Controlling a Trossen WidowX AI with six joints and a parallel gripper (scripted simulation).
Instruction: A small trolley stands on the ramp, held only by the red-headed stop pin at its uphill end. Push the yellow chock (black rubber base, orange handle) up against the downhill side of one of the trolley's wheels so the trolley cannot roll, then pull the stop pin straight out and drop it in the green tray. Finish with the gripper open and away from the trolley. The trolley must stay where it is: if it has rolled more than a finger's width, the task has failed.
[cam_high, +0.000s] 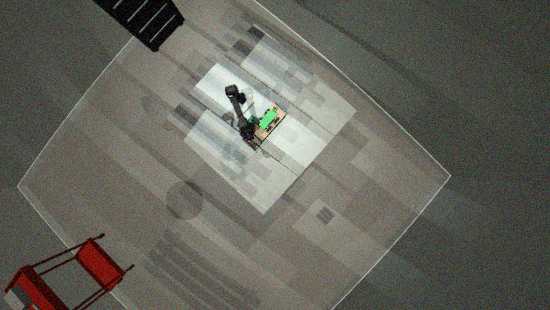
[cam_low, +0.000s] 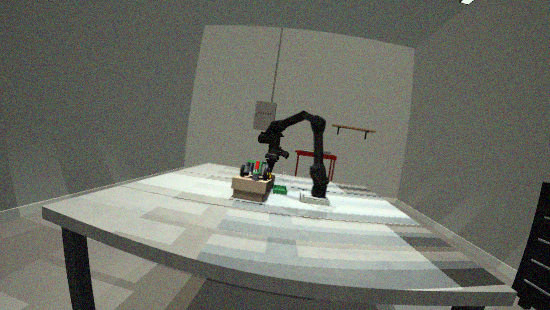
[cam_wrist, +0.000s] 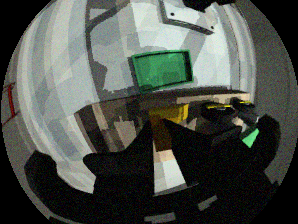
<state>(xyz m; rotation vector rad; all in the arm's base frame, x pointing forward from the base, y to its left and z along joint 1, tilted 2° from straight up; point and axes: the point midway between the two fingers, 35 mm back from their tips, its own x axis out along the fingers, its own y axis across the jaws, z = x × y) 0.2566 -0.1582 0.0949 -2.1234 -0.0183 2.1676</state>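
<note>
Right now the red-headed stop pin is 5 cm ahead of my gripper tip, 25 cm to the left of it and 4 cm above it. The rest, counted from my gripper tip: green tray: 6 cm behind, 5 cm to the left, 10 cm below; then yellow chock: 2 cm to the left, 1 cm below; then tan ramp: 6 cm ahead, 14 cm to the left, 4 cm below.
</note>
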